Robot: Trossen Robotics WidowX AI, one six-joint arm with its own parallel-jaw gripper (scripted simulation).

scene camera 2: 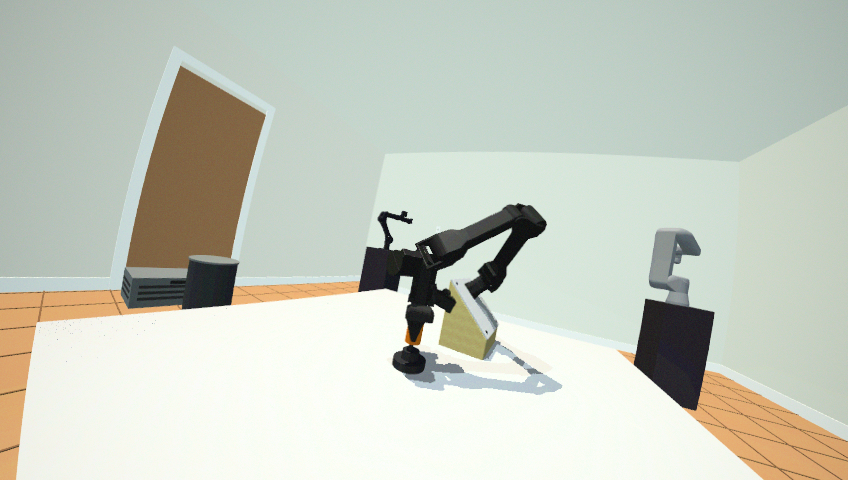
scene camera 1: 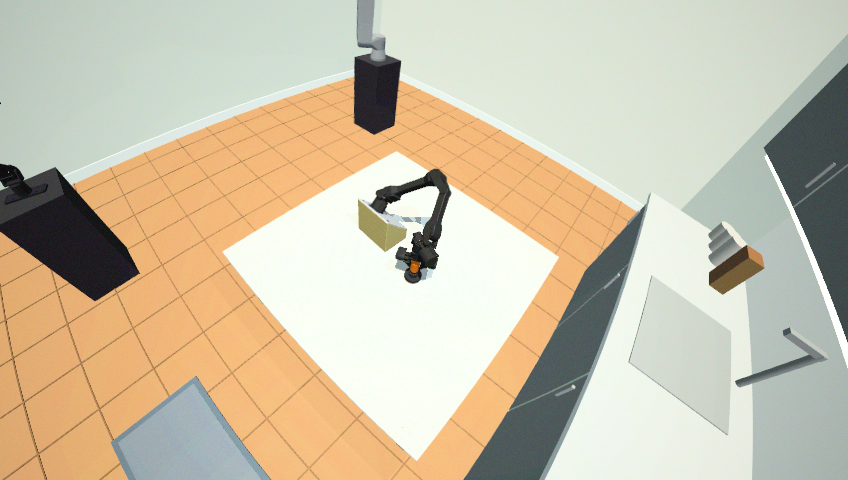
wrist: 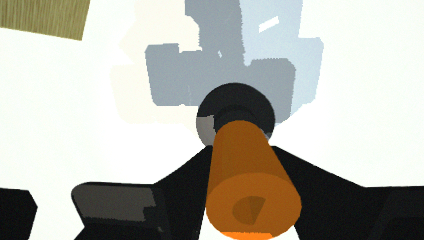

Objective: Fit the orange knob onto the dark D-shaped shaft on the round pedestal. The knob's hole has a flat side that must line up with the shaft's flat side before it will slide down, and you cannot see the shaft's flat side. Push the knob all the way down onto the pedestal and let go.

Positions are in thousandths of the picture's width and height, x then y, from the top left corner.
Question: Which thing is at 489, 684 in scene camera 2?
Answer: My gripper.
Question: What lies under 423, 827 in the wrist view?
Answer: My gripper.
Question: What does my gripper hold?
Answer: An orange knob.
